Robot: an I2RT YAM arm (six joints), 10 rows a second.
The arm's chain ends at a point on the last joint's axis. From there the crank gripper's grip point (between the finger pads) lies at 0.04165 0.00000 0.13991 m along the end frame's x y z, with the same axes.
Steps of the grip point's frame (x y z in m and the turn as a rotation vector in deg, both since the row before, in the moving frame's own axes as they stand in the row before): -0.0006, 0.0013, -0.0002, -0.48, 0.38, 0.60; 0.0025, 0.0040, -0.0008, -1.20, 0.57, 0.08; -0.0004, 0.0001, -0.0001, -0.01, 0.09, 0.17; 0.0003, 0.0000, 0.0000, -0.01, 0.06, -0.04; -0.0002, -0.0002, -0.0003, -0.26, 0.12, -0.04; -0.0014, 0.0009, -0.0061, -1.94, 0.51, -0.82; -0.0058, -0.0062, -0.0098, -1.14, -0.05, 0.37; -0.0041, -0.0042, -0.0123, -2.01, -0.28, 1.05; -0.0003, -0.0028, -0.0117, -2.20, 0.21, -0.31; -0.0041, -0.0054, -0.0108, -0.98, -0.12, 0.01; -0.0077, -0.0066, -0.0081, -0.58, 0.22, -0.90
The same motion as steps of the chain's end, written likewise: -0.0015, -0.0003, 0.0001, -0.48, 0.38, 0.60; 0.0011, 0.0010, -0.0003, -1.20, 0.57, 0.08; -0.0006, 0.0000, 0.0000, -0.01, 0.09, 0.17; 0.0002, 0.0000, 0.0000, -0.01, 0.06, -0.04; -0.0005, -0.0008, -0.0002, -0.26, 0.12, -0.04; -0.0027, -0.0032, -0.0057, -1.94, 0.51, -0.82; -0.0057, -0.0093, -0.0098, -1.14, -0.05, 0.37; -0.0034, -0.0099, -0.0124, -2.01, -0.28, 1.05; -0.0008, -0.0079, -0.0114, -2.20, 0.21, -0.31; -0.0038, -0.0078, -0.0109, -0.98, -0.12, 0.01; -0.0082, -0.0074, -0.0079, -0.58, 0.22, -0.90
